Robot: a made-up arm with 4 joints. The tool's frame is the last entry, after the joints.
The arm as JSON. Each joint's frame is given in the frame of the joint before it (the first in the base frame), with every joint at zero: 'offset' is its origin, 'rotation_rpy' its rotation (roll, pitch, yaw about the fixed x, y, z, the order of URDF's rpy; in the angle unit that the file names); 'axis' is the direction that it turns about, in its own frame. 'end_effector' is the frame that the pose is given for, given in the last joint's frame.
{
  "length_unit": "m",
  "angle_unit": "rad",
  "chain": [
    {
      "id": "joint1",
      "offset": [
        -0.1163,
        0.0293,
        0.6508
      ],
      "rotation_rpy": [
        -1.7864,
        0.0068,
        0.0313
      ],
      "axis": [
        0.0,
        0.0,
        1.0
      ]
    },
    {
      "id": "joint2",
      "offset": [
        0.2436,
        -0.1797,
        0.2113
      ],
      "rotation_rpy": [
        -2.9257,
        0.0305,
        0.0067
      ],
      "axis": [
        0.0,
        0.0,
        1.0
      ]
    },
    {
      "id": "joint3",
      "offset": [
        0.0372,
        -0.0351,
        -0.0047
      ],
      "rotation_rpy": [
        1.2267,
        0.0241,
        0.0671
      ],
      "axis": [
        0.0,
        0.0,
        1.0
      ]
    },
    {
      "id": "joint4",
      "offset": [
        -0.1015,
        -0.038,
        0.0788
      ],
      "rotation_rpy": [
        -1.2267,
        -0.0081,
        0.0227
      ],
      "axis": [
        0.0,
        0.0,
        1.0
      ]
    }
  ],
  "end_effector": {
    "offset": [
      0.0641,
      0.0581,
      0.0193
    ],
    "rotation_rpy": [
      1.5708,
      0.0,
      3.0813
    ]
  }
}
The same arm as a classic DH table. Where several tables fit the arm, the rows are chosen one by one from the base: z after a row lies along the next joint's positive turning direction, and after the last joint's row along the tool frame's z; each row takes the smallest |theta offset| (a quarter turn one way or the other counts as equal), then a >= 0, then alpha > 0; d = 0 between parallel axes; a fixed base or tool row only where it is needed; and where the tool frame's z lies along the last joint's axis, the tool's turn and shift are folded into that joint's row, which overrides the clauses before.
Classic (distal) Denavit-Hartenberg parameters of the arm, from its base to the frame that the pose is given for. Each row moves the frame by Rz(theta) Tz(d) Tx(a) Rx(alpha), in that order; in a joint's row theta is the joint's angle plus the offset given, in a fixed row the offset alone. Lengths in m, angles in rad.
base (fixed): d 0.6580; theta offset 0.0328; a -0.1153; alpha -1.7864
joint1: d -0.7160; theta offset 0.1516; a 0.2152; alpha -2.9236
joint2: d -1.0028; theta offset 0.2170; a 0.0344; alpha 1.2268
joint3: d 0.1316; theta offset 0.0000; a -0.1024; alpha -1.2267
joint4: d -0.0183; theta offset -0.0689; a 0.0605; alpha -1.5708
tool (fixed): d 0.0619; theta offset 3.1416; a 0.0000; alpha 0.0000

